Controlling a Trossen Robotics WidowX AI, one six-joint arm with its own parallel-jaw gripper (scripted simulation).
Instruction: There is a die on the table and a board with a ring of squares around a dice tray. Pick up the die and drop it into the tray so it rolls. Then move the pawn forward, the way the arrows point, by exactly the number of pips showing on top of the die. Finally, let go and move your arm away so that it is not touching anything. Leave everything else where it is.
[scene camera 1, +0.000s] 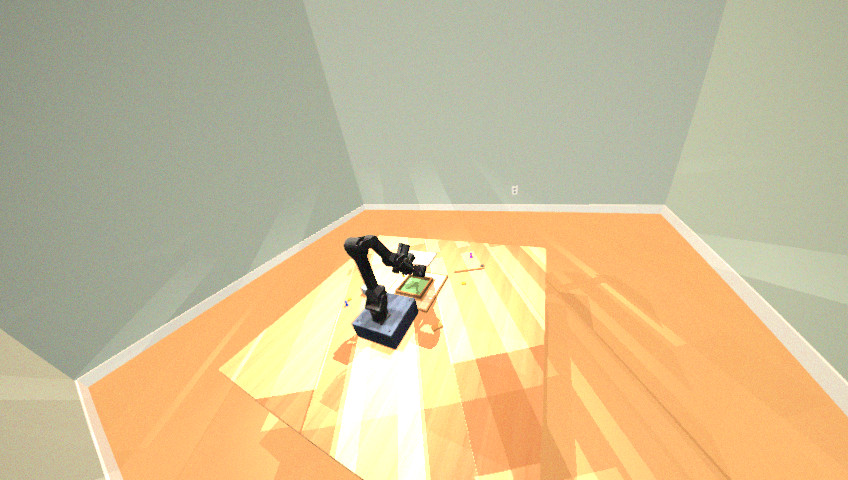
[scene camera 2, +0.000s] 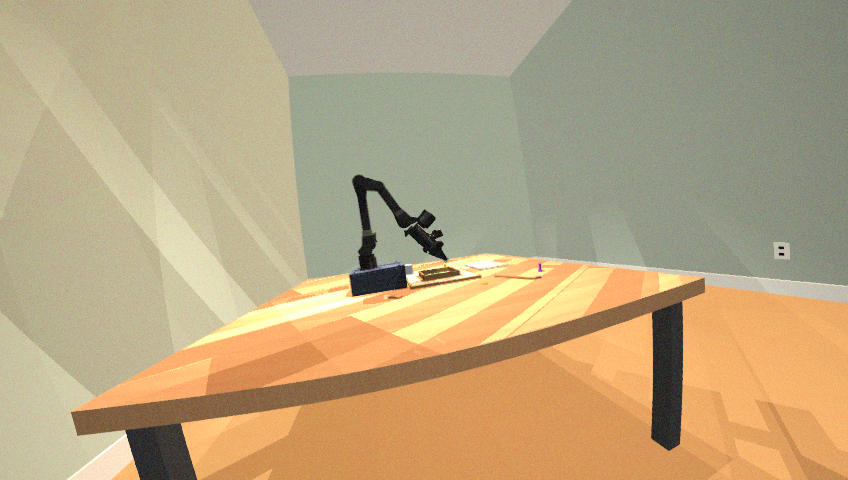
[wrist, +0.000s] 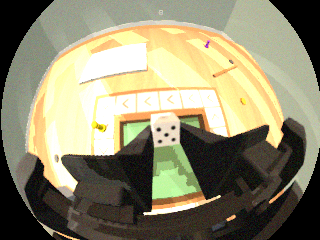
Scene:
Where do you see a white die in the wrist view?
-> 165, 127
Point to a green dice tray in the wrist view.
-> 173, 176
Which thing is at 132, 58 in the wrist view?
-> A white sheet.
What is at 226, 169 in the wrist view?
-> My gripper.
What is my gripper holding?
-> A white die.

